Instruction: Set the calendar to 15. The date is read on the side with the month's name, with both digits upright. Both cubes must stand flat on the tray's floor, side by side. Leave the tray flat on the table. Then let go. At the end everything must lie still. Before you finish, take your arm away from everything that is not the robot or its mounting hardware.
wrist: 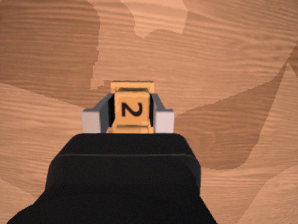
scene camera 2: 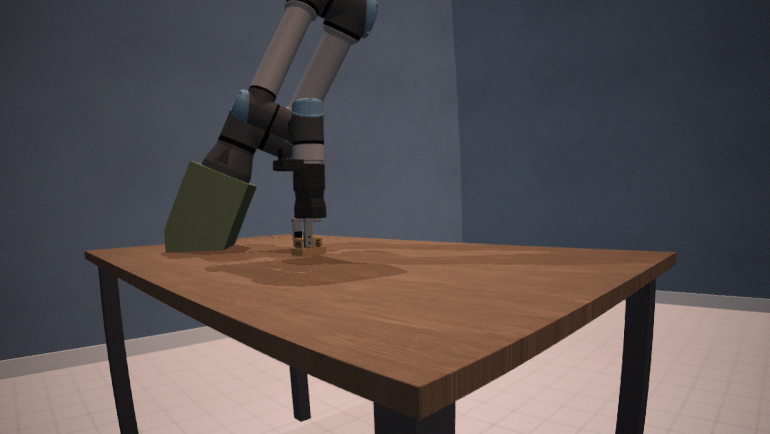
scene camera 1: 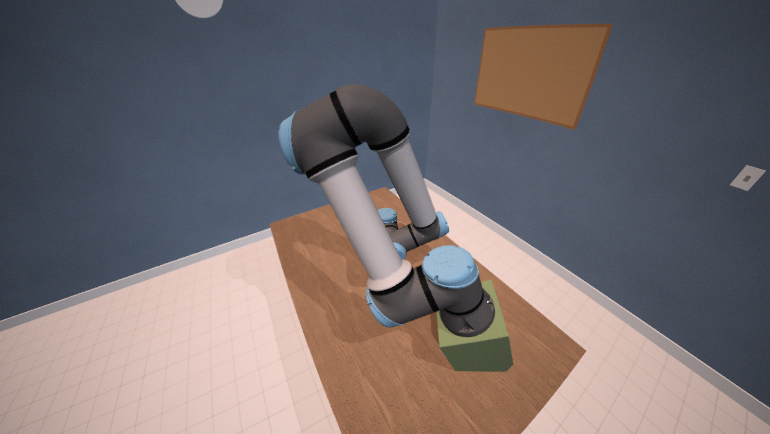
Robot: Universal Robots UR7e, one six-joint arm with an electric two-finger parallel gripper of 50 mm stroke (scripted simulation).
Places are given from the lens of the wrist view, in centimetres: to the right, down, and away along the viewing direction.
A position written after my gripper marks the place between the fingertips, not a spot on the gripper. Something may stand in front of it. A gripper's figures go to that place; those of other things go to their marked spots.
my gripper (wrist: 132,104): -2, -1, 16
wooden cube (wrist: 132,104): -2, -1, 14
